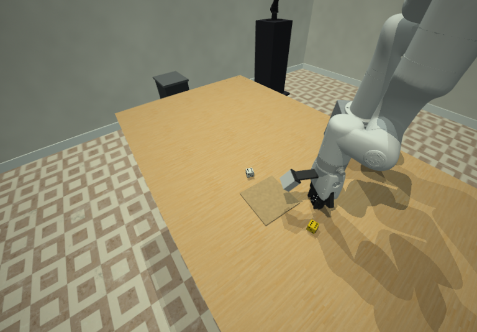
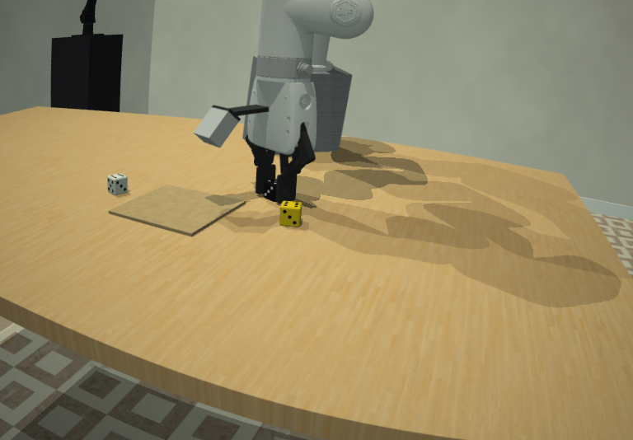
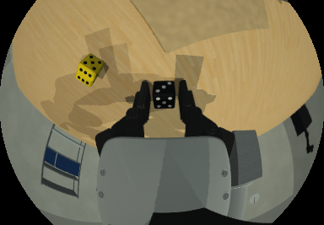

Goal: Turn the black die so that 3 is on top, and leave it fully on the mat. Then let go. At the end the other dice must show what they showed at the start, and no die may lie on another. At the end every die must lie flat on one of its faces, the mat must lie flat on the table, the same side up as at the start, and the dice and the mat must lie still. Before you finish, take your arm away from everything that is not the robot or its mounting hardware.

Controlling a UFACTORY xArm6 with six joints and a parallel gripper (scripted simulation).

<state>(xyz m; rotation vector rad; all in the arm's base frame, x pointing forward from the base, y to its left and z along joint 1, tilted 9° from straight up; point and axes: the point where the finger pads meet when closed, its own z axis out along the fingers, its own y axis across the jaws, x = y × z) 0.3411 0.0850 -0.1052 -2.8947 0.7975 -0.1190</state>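
Right now the black die is 1 cm below my hand. From my hand the other things lie so: yellow die: 8 cm ahead, 5 cm to the left, 1 cm below; then tan mat: 10 cm ahead, 10 cm to the right, 2 cm below; then white die: 9 cm ahead, 22 cm to the right, 1 cm below.
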